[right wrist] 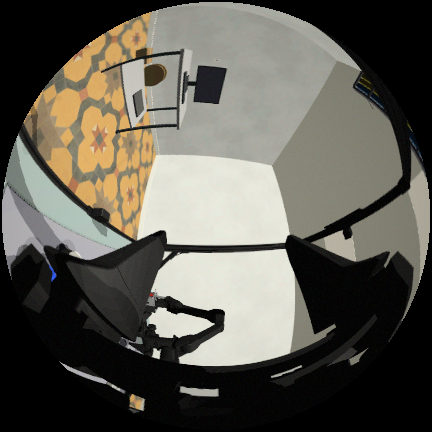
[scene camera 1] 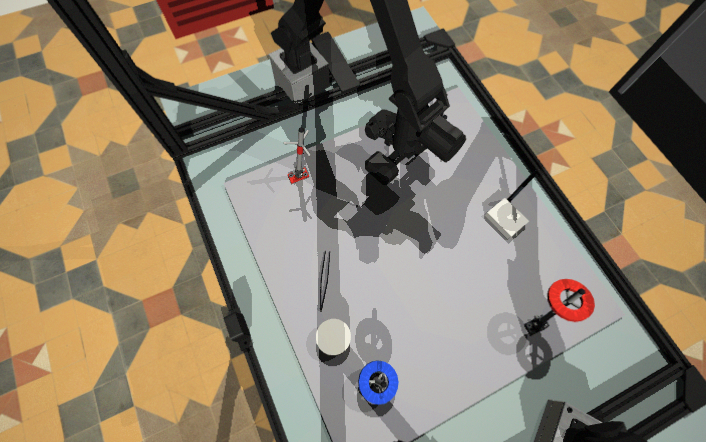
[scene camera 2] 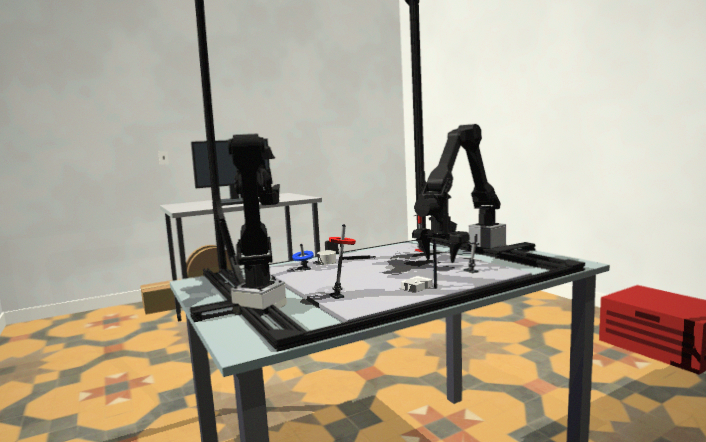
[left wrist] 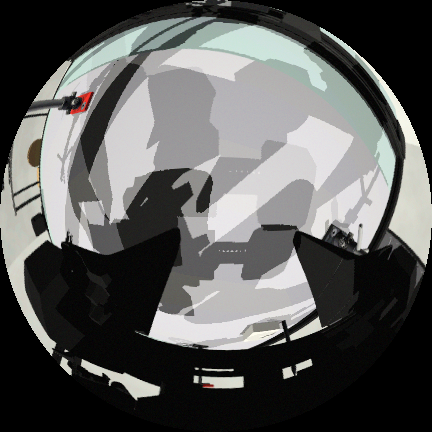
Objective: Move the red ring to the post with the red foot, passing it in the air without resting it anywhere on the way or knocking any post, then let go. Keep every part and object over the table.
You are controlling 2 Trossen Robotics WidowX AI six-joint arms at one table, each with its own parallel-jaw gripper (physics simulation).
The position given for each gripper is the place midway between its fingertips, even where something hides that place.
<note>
In view: the left gripper [scene camera 1: 401, 167], the right gripper [right wrist: 229, 239], a red ring [scene camera 1: 553, 296] and a white block [scene camera 1: 504, 216].
The left gripper also shows in scene camera 2 [scene camera 2: 440, 261] and in the left wrist view [left wrist: 240, 235]. The right wrist view misses the red ring: it is out of frame.
</note>
